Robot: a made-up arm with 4 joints.
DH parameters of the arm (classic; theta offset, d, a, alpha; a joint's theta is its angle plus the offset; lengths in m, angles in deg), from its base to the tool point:
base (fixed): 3.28 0 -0.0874 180
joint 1: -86.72 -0.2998 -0.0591 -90
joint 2: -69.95 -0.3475 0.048 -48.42
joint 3: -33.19 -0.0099 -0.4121 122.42
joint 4: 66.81 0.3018 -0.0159 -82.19
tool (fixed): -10.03 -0.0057 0 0
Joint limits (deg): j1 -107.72..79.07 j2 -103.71..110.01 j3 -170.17..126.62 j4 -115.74..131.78
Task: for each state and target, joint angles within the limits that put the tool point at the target. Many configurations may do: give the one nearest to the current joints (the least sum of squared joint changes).
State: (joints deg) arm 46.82 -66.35 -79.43 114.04
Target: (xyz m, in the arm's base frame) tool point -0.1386 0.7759 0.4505
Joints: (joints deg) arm 78.33 -23.38 -63.71 116.46
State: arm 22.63 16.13 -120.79 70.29
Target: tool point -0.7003 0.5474 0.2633
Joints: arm 30.21 13.72 -102.32 61.71
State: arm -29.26 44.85 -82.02 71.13
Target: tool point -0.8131 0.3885 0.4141
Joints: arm 21.40 42.64 -93.60 44.32
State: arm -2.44 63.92 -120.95 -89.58
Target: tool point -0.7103 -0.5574 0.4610
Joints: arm -52.55 62.27 -104.56 -89.32
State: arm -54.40 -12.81 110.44 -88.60
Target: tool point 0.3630 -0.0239 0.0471
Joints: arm -98.56 8.03 91.71 -98.76
